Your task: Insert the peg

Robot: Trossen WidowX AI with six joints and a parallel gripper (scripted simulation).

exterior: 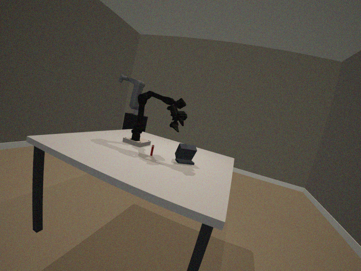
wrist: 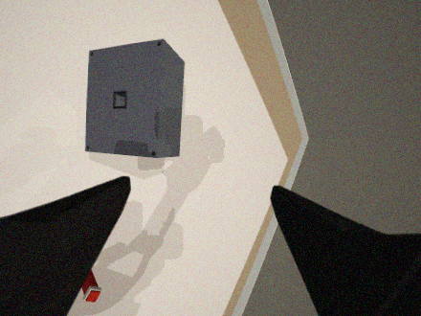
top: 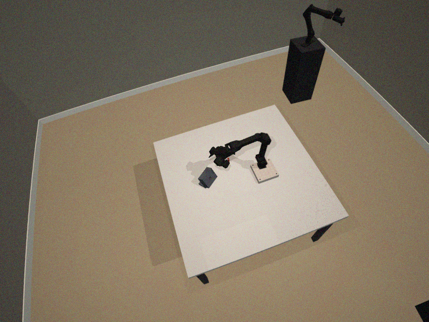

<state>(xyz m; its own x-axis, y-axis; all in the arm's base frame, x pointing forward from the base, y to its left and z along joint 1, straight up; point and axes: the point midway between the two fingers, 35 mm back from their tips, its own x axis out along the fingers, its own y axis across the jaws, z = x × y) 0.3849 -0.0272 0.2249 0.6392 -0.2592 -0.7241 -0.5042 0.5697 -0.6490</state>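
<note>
Now: gripper tip 15 cm past the red square-sided peg, 9 cm to the left of it and 18 cm above it. Also, from my gripper tip: sloped panel 7 cm ahead, 4 cm to the left, 16 cm below.
</note>
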